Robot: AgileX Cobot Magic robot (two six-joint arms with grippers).
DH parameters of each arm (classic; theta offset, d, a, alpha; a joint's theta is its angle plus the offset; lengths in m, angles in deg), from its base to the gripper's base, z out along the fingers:
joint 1: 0 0.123 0 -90
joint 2: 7.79 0 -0.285 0
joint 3: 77.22 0 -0.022 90
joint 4: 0 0.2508 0 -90
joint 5: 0 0 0.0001 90
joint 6: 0 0.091 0 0
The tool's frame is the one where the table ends.
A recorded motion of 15 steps. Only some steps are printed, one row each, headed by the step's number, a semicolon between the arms.
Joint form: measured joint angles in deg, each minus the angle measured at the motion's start. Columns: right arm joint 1, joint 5, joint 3, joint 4, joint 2, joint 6; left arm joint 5, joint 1, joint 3, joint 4, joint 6, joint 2.
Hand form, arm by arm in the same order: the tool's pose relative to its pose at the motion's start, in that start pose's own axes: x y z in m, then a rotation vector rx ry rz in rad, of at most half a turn. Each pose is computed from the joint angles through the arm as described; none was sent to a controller.
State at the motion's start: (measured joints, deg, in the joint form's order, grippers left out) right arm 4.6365 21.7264 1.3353 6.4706 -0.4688 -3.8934; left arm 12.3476 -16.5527 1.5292 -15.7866 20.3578 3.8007
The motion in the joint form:
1: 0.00 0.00 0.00 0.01 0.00 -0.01; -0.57 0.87 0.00 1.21 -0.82 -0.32
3: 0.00 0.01 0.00 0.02 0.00 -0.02; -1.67 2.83 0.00 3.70 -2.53 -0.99
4: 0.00 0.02 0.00 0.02 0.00 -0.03; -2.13 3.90 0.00 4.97 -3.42 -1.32
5: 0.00 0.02 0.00 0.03 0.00 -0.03; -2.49 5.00 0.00 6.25 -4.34 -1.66
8: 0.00 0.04 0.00 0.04 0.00 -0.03; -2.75 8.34 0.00 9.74 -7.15 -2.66
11: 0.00 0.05 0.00 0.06 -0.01 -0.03; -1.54 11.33 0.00 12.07 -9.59 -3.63
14: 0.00 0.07 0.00 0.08 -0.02 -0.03; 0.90 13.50 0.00 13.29 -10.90 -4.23
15: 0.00 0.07 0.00 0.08 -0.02 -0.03; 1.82 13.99 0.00 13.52 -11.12 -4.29
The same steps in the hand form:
1: 0.0000 0.0000 0.0000 -0.0001 0.0000 0.0000; -0.0009 0.0016 -0.0004 -0.0229 -0.0123 0.0035
3: 0.0000 0.0000 0.0000 -0.0001 0.0002 0.0000; -0.0027 0.0049 -0.0014 -0.0717 -0.0364 0.0105
4: 0.0000 0.0000 0.0000 -0.0002 0.0003 -0.0002; -0.0035 0.0066 -0.0019 -0.0968 -0.0467 0.0139
5: 0.0000 0.0000 0.0000 -0.0002 0.0003 0.0000; -0.0041 0.0082 -0.0025 -0.1219 -0.0555 0.0169
8: 0.0001 0.0000 0.0000 -0.0003 0.0007 0.0001; -0.0047 0.0124 -0.0045 -0.1924 -0.0682 0.0192
11: 0.0001 0.0000 0.0000 -0.0005 0.0007 0.0004; -0.0031 0.0154 -0.0063 -0.2483 -0.0580 0.0072
14: 0.0001 0.0001 0.0000 -0.0006 0.0008 0.0008; 0.0006 0.0171 -0.0073 -0.2835 -0.0223 -0.0059
15: 0.0001 0.0001 0.0000 -0.0006 0.0008 0.0008; 0.0021 0.0174 -0.0074 -0.2903 -0.0067 -0.0096

